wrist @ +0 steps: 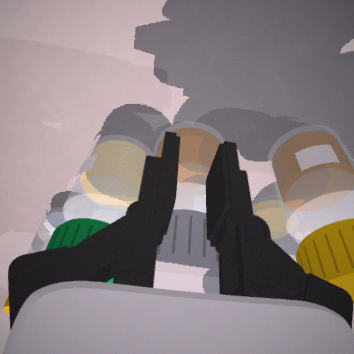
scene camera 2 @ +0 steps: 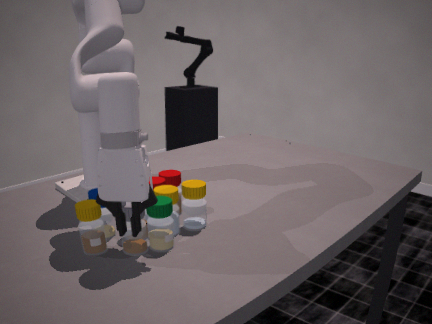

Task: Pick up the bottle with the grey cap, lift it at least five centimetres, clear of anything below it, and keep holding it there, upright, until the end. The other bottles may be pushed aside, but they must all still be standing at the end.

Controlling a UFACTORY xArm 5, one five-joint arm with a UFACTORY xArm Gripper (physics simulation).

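Places are measured from the arm's base along level axes (x back, y right, z up), in centimetres.
Pixels of known places: gripper, fingertip midpoint: point(wrist: 193, 156) point(scene camera 2: 129, 234).
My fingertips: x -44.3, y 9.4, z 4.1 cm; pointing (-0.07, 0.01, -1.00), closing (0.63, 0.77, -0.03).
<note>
For each thing: its top centre in the pictures, then the offset to it from my fingertips. Level surfaces: height alone.
- bottle with the grey cap, top centre: point(wrist: 181, 282) point(scene camera 2: 131, 203) dx +3.8, dy -2.5, dz +4.6 cm
- green-capped bottle, top centre: point(wrist: 83, 283) point(scene camera 2: 158, 200) dx +2.2, dy -8.0, dz +4.6 cm
- yellow-capped bottle, top centre: point(scene camera 2: 88, 203) dx +7.9, dy +5.5, dz +5.0 cm
- blue cap, top centre: point(scene camera 2: 99, 191) dx +13.9, dy +0.7, dz +4.6 cm
- table, surface height: dz -5.8 cm
The bottle with the grey cap point(scene camera 2: 135, 245) point(wrist: 189, 235) stands upright on the table, with orange-brown contents at its bottom. In the scene view its cap is mostly hidden behind the gripper. My gripper point(scene camera 2: 129, 234) point(wrist: 193, 156) points down with its fingers drawn nearly together, a narrow gap left and nothing held in it. The fingers overlap the grey-capped bottle in both views; its cap looks wider than the gap and shows behind them. A green-capped bottle point(scene camera 2: 160, 225) point(wrist: 80, 232) and a yellow-capped bottle point(scene camera 2: 91, 227) point(wrist: 327, 245) stand upright on either side.
Behind stand two more yellow-capped bottles point(scene camera 2: 194, 205) point(scene camera 2: 166, 193), two red caps point(scene camera 2: 170, 177) point(scene camera 2: 157, 181) and a blue cap point(scene camera 2: 93, 195), partly hidden. The table point(scene camera 2: 240, 295) has its edge at the right. A black arm on a black pedestal point(scene camera 2: 191, 117) stands beyond it.
</note>
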